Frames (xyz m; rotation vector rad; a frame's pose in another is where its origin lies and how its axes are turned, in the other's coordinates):
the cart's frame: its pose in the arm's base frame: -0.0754 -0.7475 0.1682 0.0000 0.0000 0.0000
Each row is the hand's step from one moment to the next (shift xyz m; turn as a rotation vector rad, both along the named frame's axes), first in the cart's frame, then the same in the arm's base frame.
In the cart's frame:
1: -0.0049 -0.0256 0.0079 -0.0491 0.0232 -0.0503
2: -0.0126 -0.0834 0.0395 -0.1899 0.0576 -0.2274
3: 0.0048 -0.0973 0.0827 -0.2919 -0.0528 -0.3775
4: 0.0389 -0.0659 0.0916 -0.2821 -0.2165 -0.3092
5: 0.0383 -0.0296 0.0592 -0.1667 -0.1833 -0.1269
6: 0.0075 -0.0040 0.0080 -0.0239 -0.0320 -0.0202
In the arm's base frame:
1: -0.0049 -0.0256 0.0079 -0.0491 0.0232 -0.0503
2: -0.0126 -0.0834 0.0395 -0.1899 0.0576 -0.2274
3: 0.0048 -0.0973 0.0827 -0.2919 -0.0528 -0.3775
4: 0.0389 -0.0659 0.0916 -0.2821 -0.2165 -0.3092
5: 0.0383 -0.0296 0.0592 -0.1667 -0.1833 -0.1269
6: 0.0075 -0.0040 0.0080 -0.0239 -0.0320 -0.0202

